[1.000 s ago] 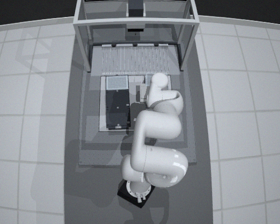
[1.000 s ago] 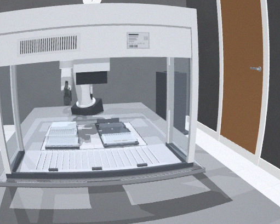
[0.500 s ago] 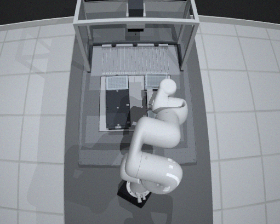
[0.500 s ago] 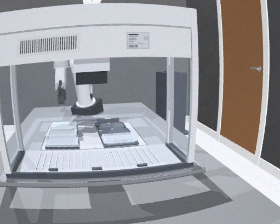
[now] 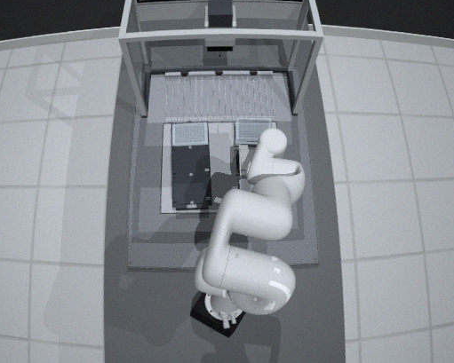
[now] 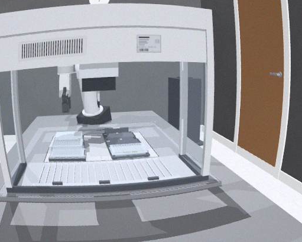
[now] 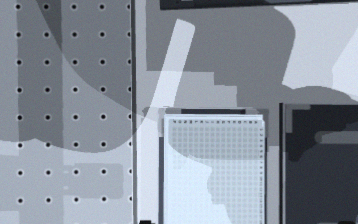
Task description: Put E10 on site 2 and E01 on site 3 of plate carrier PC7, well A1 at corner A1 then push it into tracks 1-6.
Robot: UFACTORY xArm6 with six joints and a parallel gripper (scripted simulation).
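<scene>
Now: hand 13 cm above the nest S1. The rest, counted from my hand: dark plate carrier PC7: 21 cm to the left, 14 cm ahead, 12 cm below; then dark nest S2: 13 cm below, 11 cm ahead, 1 cm to the right; then deep-well block E07: 22 cm ahead, 11 cm below, 2 cm to the right.
</scene>
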